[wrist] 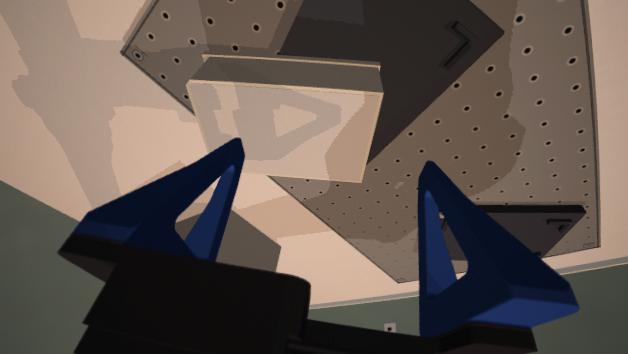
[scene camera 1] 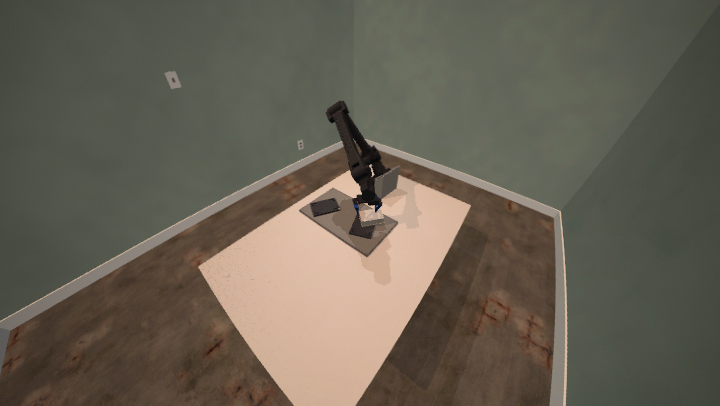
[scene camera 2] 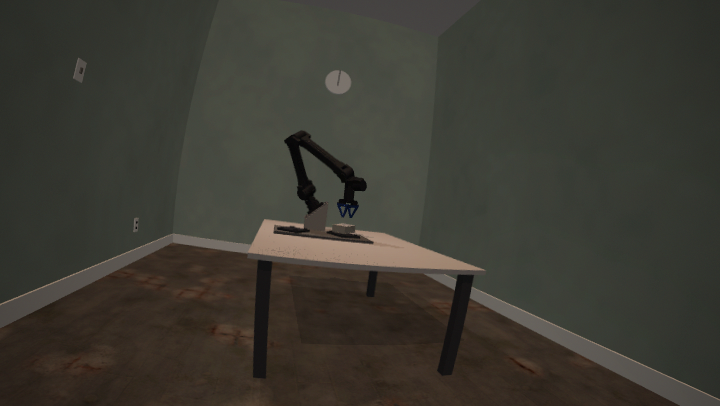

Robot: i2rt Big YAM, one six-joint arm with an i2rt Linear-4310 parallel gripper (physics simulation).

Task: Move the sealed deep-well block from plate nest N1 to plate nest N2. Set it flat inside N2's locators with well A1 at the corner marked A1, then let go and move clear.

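Places are measured from the arm's base along level axes (x right, y down, z ahead), in metres.
Where they show: gripper, fingertip midpoint: [wrist: 330,157] [scene camera 1: 366,212] [scene camera 2: 346,217]; arm's base at its link origin: [scene camera 1: 381,174] [scene camera 2: 316,209].
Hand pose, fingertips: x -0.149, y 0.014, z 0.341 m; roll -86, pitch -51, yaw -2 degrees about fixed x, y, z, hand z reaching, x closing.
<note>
Things, the pixels of their centre, and the offset from my fingertips. "pt": a spot on its surface instead. Level surfaces: height alone.
- pale sealed block at the middle of its body: [wrist: 288,121] [scene camera 1: 371,217] [scene camera 2: 344,228] dx +0.000, dy +0.067, dz -0.047 m
- perforated grey baseplate at a spot on its surface: [wrist: 555,140] [scene camera 1: 329,225] pt dx +0.158, dy +0.103, dz +0.128 m
- pale table at its surface level: dy +0.116 m
- L-shaped locator at a spot on its surface: [wrist: 457,45] pt dx +0.024, dy +0.091, dz +0.077 m
The pale sealed block [scene camera 1: 371,215] [scene camera 2: 343,228] [wrist: 285,127] sits turned askew to one dark nest [scene camera 1: 360,232] [wrist: 425,75], partly over it and partly past its edge on the arm's side. Whether it lies quite flat is unclear. My gripper [scene camera 1: 367,208] [scene camera 2: 347,216] [wrist: 330,157] is open and empty, above the block in scene camera 2, with a gap between fingertips and block. The other dark nest [scene camera 1: 324,207] [scene camera 2: 292,228] [wrist: 525,225] bears no block. The N1, N2 and A1 marks cannot be read.
Both nests stand on a perforated grey baseplate [scene camera 1: 330,221] [wrist: 555,140] on the pale table [scene camera 1: 302,302] [scene camera 2: 393,259]. An L-shaped locator [wrist: 457,45] stands at a corner of the nearer nest. The arm's upright grey mount [scene camera 1: 388,182] [scene camera 2: 316,217] stands beside the baseplate.
</note>
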